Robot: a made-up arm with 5 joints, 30 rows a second.
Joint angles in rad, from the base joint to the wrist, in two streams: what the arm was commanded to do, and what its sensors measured. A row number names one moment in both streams.
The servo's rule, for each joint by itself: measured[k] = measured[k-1] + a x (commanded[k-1-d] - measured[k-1]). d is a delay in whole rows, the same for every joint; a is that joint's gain. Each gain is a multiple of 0.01, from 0.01 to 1. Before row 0 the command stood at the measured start. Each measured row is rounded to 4 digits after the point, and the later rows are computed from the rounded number. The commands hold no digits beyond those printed.
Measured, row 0:
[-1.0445, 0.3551, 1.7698, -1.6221, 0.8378]
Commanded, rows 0 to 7:
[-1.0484, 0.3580, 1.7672, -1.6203, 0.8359]
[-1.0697, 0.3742, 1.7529, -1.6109, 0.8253]
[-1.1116, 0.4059, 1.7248, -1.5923, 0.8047]
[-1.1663, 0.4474, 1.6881, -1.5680, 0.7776]
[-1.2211, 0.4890, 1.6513, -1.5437, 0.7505]
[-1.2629, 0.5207, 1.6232, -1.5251, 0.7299]
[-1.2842, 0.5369, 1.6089, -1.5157, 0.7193]
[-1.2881, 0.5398, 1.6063, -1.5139, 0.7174]
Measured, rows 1 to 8:
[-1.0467, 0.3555, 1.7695, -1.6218, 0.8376]
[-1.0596, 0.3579, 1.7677, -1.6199, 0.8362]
[-1.0887, 0.3641, 1.7630, -1.6152, 0.8327]
[-1.1322, 0.3749, 1.7548, -1.6072, 0.8266]
[-1.1820, 0.3897, 1.7434, -1.5964, 0.8182]
[-1.2273, 0.4067, 1.7302, -1.5843, 0.8085]
[-1.2592, 0.4236, 1.7169, -1.5726, 0.7987]
[-1.2754, 0.4387, 1.7047, -1.5626, 0.7898]
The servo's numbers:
d 0
a 0.56 0.13 0.11 0.17 0.11

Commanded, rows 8 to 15:
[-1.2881, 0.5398, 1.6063, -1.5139, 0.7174]
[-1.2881, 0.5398, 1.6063, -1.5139, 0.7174]
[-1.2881, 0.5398, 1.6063, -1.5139, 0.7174]
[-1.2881, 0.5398, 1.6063, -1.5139, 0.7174]
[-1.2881, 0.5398, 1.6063, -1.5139, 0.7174]
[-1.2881, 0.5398, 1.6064, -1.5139, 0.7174]
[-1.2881, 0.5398, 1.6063, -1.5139, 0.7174]
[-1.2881, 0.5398, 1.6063, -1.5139, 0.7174]
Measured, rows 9 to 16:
[-1.2825, 0.4518, 1.6939, -1.5543, 0.7818]
[-1.2856, 0.4632, 1.6843, -1.5474, 0.7747]
[-1.2870, 0.4732, 1.6757, -1.5417, 0.7684]
[-1.2876, 0.4819, 1.6681, -1.5370, 0.7628]
[-1.2879, 0.4894, 1.6613, -1.5331, 0.7578]
[-1.2880, 0.4960, 1.6553, -1.5298, 0.7534]
[-1.2881, 0.5017, 1.6499, -1.5271, 0.7494]
[-1.2881, 0.5067, 1.6451, -1.5249, 0.7459]

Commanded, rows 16 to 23:
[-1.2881, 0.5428, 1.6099, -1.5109, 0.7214]
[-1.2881, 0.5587, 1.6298, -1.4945, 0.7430]
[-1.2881, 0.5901, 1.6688, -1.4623, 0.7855]
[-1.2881, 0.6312, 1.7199, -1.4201, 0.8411]
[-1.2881, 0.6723, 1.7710, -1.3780, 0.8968]
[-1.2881, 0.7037, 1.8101, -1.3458, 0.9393]
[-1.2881, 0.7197, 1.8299, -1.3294, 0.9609]
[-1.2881, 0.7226, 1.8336, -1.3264, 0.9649]
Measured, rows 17 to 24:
[-1.2881, 0.5114, 1.6412, -1.5225, 0.7432]
[-1.2881, 0.5175, 1.6399, -1.5177, 0.7432]
[-1.2881, 0.5269, 1.6431, -1.5083, 0.7479]
[-1.2881, 0.5405, 1.6515, -1.4933, 0.7582]
[-1.2881, 0.5576, 1.6646, -1.4737, 0.7734]
[-1.2881, 0.5766, 1.6806, -1.4520, 0.7916]
[-1.2881, 0.5952, 1.6970, -1.4312, 0.8102]
[-1.2881, 0.6118, 1.7120, -1.4134, 0.8272]

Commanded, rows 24 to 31:
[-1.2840, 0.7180, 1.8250, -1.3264, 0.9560]
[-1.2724, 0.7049, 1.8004, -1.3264, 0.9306]
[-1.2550, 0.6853, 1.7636, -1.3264, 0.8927]
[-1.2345, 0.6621, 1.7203, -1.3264, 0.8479]
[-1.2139, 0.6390, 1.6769, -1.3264, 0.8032]
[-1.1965, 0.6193, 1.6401, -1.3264, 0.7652]
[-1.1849, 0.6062, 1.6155, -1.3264, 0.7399]
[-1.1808, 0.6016, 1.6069, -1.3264, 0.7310]
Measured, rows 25 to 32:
[-1.2858, 0.6256, 1.7244, -1.3986, 0.8414]
[-1.2783, 0.6359, 1.7328, -1.3863, 0.8512]
[-1.2653, 0.6423, 1.7362, -1.3761, 0.8558]
[-1.2481, 0.6449, 1.7345, -1.3677, 0.8549]
[-1.2289, 0.6441, 1.7282, -1.3607, 0.8492]
[-1.2108, 0.6409, 1.7185, -1.3549, 0.8400]
[-1.1963, 0.6364, 1.7072, -1.3501, 0.8290]
[-1.1876, 0.6319, 1.6962, -1.3461, 0.8182]

